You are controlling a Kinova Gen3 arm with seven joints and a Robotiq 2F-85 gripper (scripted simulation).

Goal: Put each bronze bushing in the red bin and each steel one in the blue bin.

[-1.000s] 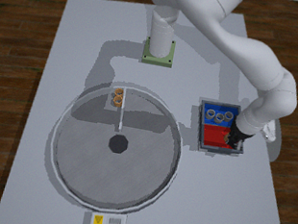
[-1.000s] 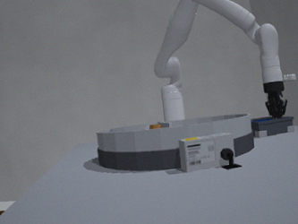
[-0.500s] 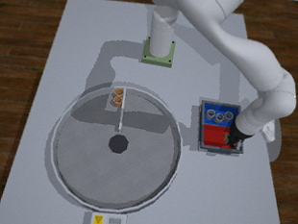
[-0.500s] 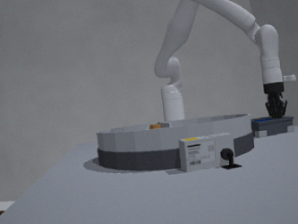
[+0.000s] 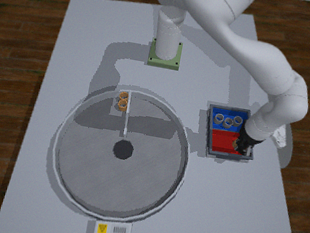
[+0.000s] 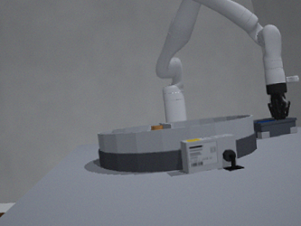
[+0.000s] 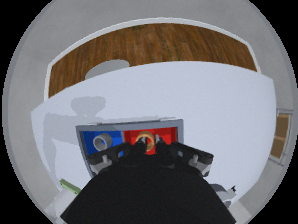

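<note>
Now: the bin 4 cm behind my hand, 4 cm to the right of it and 1 cm below it. Also, from my hand: round grey turntable (11 cm ahead, 38 cm to the right, 2 cm above).
</note>
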